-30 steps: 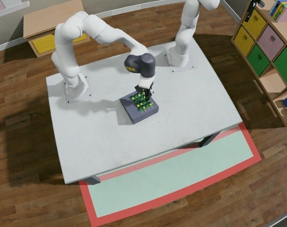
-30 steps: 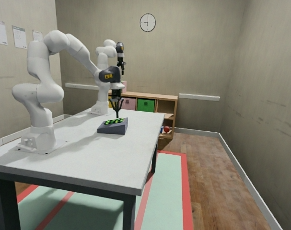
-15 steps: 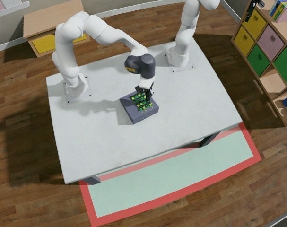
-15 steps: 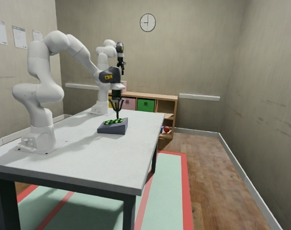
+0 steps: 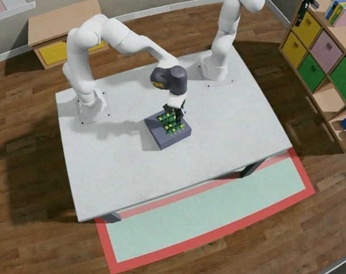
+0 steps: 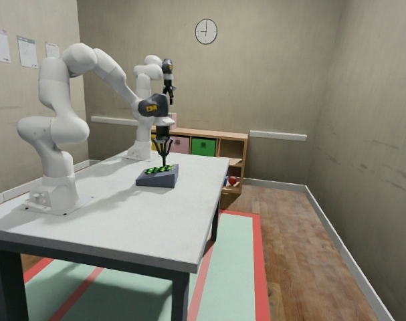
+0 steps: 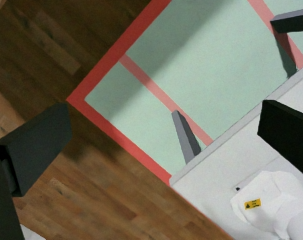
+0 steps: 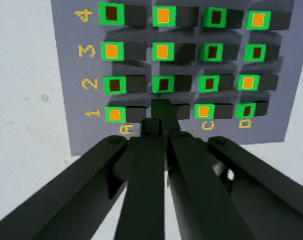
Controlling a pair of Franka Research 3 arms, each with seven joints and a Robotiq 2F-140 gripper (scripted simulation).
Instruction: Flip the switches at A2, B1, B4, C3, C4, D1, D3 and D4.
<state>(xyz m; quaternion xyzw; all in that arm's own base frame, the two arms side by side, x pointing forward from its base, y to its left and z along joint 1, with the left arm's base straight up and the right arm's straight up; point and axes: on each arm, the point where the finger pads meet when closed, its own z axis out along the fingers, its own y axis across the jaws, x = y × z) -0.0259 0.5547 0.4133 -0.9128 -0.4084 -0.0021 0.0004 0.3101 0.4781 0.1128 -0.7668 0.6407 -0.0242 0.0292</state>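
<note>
Right now the B1 switch is 4 cm below my right hand and 1 cm behind it. From my right hand the other things lie so: A1 switch: 3 cm below, 3 cm ahead, 1 cm to the left; B2 switch: 4 cm below, 3 cm to the right; A2 switch: 4 cm ahead, 3 cm below, 2 cm to the right.
</note>
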